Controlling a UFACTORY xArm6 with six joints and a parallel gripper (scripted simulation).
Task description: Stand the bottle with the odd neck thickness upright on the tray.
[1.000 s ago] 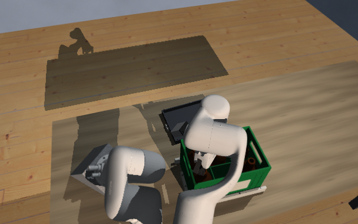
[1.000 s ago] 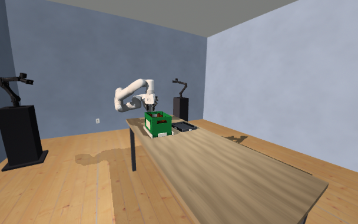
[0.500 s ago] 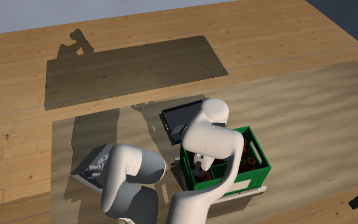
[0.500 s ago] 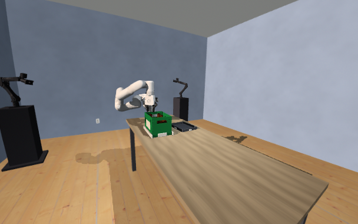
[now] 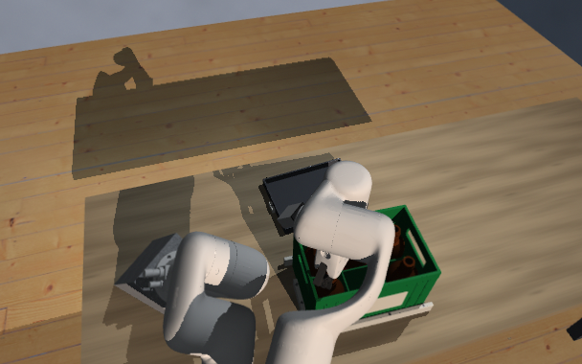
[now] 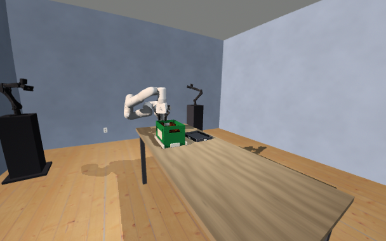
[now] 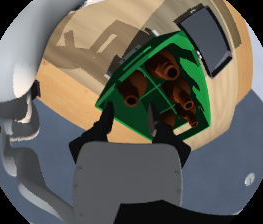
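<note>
Right now the green crate is 10 cm ahead of my hand, 3 cm to the left of it and 12 cm below it. Also, from my hand: dark tray (13 cm ahead, 32 cm to the left, 19 cm below).
</note>
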